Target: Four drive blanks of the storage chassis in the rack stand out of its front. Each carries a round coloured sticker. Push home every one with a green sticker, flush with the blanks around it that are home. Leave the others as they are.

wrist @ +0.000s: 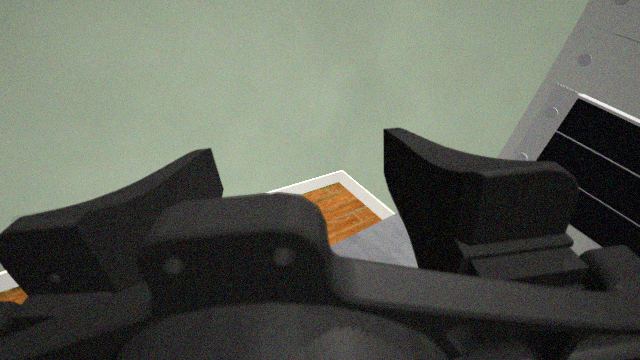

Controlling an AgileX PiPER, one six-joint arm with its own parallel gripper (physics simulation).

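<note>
My gripper (pixel 299 160) is open, its two dark fingers wide apart at the left and right of the wrist view, with the green wall showing between their tips. Part of the rack (pixel 545 95), a grey upright with round holes, shows at the right edge, beyond the right finger. Dark horizontal panels (pixel 610 155) with thin light lines between them are set in it and partly hidden by that finger. I cannot tell whether they belong to the storage chassis. No coloured sticker and no drive blank standing out can be made out in this view.
A plain green wall (pixel 300 75) fills the background. Low in the middle, a white skirting strip (pixel 320 179) borders a brown wooden floor (pixel 345 205), with a grey surface (pixel 380 242) in front of it. The rack stands to the right.
</note>
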